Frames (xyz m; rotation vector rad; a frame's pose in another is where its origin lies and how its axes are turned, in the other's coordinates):
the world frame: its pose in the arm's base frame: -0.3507 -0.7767 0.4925 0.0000 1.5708 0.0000
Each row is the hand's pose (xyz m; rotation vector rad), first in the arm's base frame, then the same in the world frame.
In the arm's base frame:
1: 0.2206 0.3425 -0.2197 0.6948 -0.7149 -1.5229
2: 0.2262 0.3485 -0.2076 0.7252 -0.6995 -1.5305
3: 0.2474 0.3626 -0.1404 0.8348 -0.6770 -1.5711
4: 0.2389 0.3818 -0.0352 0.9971 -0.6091 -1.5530
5: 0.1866 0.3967 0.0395 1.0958 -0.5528 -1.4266
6: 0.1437 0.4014 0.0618 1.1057 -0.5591 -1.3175
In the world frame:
1: 0.7122 1.1192 0.5713 1.8867 -1.8117 -0.7045
2: 0.7001 1.1252 0.5769 1.9135 -1.7864 -0.6831
3: 0.6329 1.1393 0.5981 2.0287 -1.7144 -0.6209
4: 0.5277 1.1585 0.5896 2.1241 -1.6126 -0.4630
5: 0.4530 1.1734 0.5373 2.0868 -1.5921 -0.2737
6: 0.4307 1.1781 0.4944 2.0115 -1.6450 -0.1758

